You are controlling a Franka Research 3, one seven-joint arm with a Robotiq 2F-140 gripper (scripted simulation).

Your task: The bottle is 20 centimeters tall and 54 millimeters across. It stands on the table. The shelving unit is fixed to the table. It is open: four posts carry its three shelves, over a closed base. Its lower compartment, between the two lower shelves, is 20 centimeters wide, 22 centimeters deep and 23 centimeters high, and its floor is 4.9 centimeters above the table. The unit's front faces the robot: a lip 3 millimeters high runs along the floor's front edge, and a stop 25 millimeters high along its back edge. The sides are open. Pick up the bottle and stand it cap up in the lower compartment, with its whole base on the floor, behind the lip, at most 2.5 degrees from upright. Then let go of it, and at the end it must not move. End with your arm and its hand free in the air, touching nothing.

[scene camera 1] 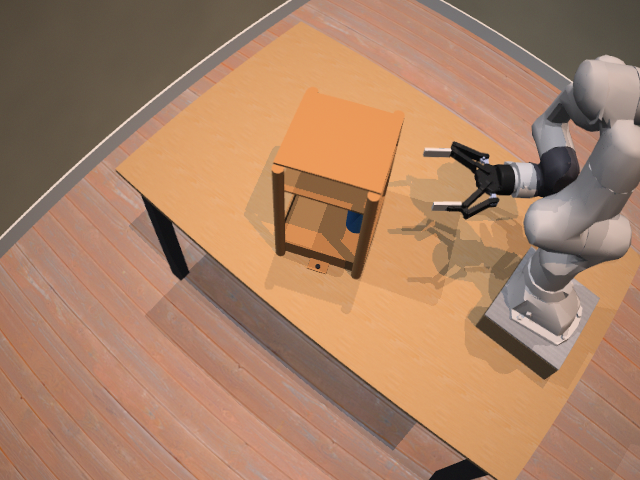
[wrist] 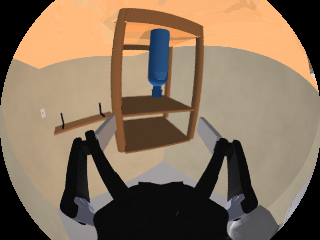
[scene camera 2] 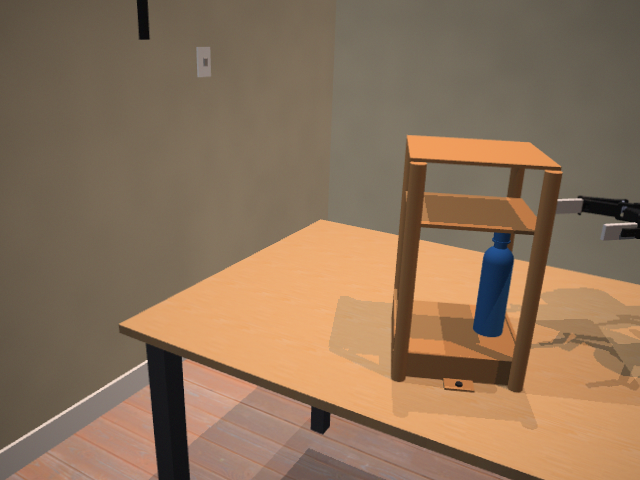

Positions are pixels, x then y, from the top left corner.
Labels:
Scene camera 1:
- my gripper: 428,178
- shelving unit: 347,147
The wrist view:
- my gripper: 157,123
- bottle: 159,38
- shelving unit: 142,134
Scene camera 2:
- my gripper: 576,218
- bottle: 497,266

